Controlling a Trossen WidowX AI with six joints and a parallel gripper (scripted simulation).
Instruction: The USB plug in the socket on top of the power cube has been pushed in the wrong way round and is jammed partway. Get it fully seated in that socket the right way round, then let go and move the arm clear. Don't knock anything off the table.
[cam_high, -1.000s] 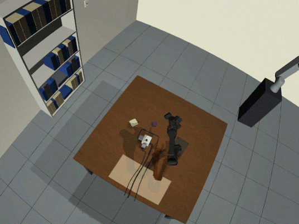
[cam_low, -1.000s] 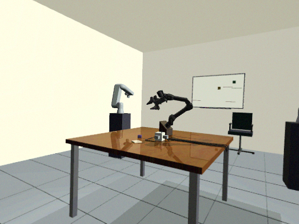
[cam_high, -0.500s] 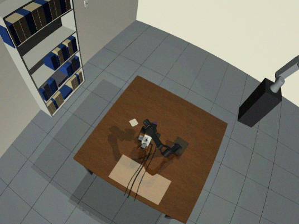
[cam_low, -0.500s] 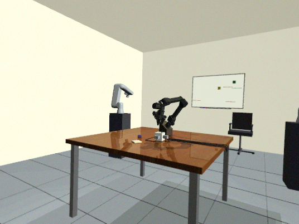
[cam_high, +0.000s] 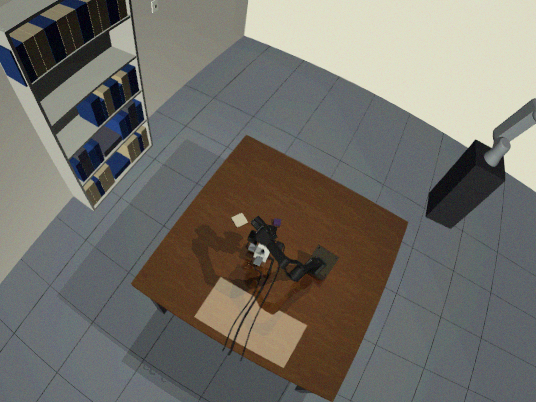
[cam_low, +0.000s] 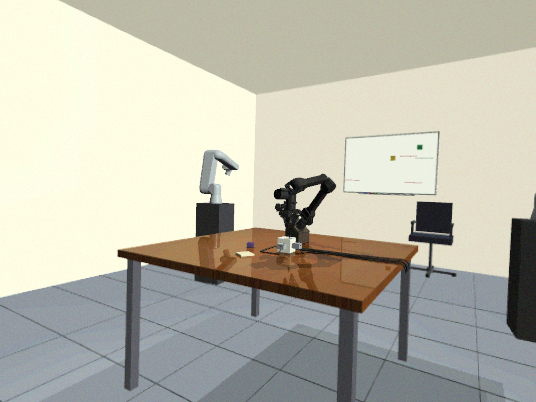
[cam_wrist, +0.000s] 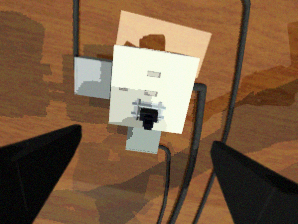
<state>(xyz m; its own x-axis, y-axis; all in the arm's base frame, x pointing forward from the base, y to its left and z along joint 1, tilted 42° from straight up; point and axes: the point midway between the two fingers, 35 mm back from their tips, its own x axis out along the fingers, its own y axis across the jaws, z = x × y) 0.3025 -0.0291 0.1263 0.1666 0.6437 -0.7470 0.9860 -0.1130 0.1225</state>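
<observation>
The USB plug lies 4 cm below my gripper tip. Round my gripper tip: purple block (25 cm to the right, 12 cm below); then note pad (21 cm ahead, 16 cm to the right, 13 cm below).
</observation>
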